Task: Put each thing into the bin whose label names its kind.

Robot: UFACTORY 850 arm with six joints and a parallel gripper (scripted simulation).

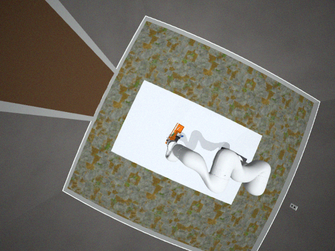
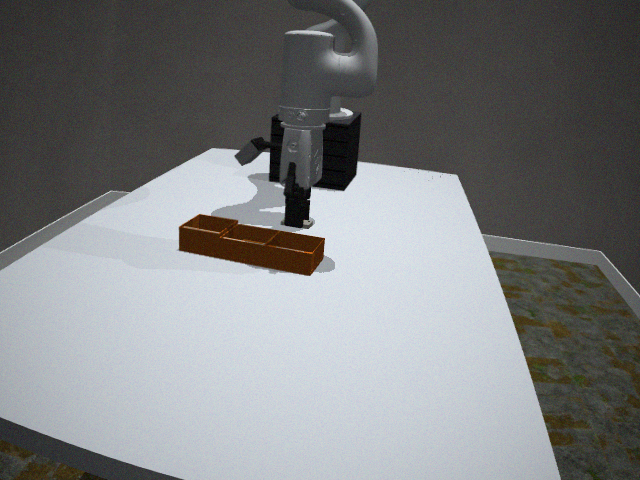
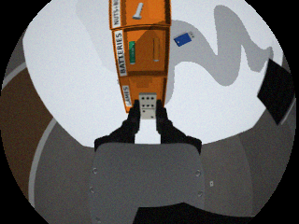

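My gripper is now 80 mm to the left of the three joined orange bins and 70 mm above it. From my hand the other things lie so: pale dotted tile 20 mm below; then orange stick 20 mm behind, 80 mm to the right, 80 mm below; then green cylinder 20 mm ahead, 80 mm to the right, 80 mm below.
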